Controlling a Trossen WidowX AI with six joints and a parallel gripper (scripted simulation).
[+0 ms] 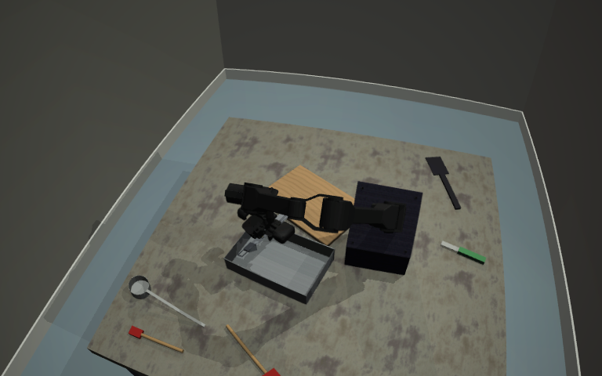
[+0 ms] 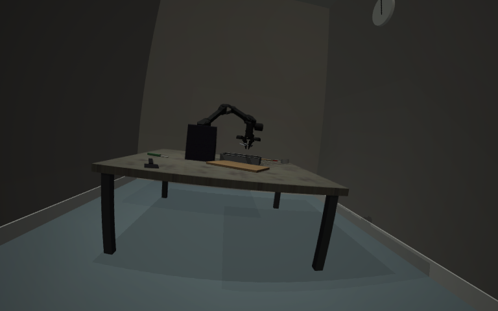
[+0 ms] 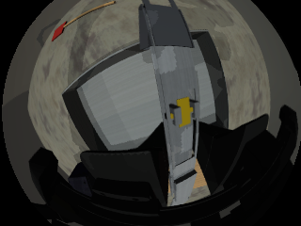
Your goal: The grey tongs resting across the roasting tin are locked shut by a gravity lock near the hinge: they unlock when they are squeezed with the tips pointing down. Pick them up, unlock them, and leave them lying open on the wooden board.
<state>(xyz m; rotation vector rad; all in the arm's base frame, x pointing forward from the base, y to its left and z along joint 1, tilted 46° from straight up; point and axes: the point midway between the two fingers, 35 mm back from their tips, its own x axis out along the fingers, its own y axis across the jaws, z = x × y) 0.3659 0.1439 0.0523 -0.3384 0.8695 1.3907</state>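
The yellow lock piece lies 10 mm ahead of my gripper tip, 20 mm to the left of it and 40 mm above it. The rest, counted from my gripper tip: black spatula 540 mm behind, 590 mm to the right, 110 mm below; then dark roasting tin 40 mm behind, 10 mm to the left, 80 mm below; then wooden board 60 mm behind, 290 mm to the right, 100 mm below.
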